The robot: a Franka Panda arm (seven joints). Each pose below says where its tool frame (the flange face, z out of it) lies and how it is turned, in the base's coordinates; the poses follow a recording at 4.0 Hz.
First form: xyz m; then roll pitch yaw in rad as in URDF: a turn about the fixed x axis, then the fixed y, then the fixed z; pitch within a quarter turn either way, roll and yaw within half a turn.
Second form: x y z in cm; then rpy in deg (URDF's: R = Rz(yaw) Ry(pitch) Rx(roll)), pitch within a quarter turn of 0, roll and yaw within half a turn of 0. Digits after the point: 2 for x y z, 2 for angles.
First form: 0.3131, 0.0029, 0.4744, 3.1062, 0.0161, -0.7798
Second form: 31.31, 0.29, 47.44, 177.97, 0.92, -44.68
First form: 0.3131, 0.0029, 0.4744, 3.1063, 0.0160, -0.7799
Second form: 31.31, 0.29, 47.44, 177.98, 0.92, -44.68
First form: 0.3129, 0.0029, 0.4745, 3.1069, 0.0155, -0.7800
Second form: 31.29, 0.29, 47.45, 178.01, 0.89, -44.69
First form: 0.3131, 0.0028, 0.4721, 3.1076, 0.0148, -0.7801
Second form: 31.31, 0.28, 47.21, 178.05, 0.85, -44.70
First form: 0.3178, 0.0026, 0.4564, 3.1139, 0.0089, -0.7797
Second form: 31.78, 0.26, 45.64, 178.41, 0.51, -44.67
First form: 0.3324, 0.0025, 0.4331, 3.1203, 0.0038, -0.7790
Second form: 33.24, 0.25, 43.31, 178.78, 0.22, -44.63
